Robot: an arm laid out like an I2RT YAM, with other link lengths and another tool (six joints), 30 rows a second.
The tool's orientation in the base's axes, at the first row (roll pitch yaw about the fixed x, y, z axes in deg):
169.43, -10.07, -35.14
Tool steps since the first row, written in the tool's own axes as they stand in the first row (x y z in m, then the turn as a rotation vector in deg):
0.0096, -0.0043, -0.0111, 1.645, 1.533, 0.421
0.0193, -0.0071, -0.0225, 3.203, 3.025, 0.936
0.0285, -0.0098, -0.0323, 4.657, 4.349, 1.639
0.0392, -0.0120, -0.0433, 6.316, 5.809, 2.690
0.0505, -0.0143, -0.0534, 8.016, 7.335, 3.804
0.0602, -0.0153, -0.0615, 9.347, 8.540, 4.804
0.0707, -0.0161, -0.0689, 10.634, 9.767, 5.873
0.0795, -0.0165, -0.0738, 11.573, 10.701, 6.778
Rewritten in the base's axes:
0.0099, 0.0007, 0.0116, 0.432, -2.241, 0.157
0.0190, 0.0002, 0.0239, 0.821, -4.424, 0.200
0.0276, -0.0004, 0.0345, 1.232, -6.463, 0.013
0.0372, -0.0020, 0.0466, 1.740, -8.811, -0.450
0.0473, -0.0041, 0.0579, 2.245, -11.251, -0.955
0.0554, -0.0068, 0.0673, 2.638, -13.200, -1.473
0.0640, -0.0103, 0.0761, 2.985, -15.160, -2.061
0.0712, -0.0137, 0.0824, 3.220, -16.651, -2.604

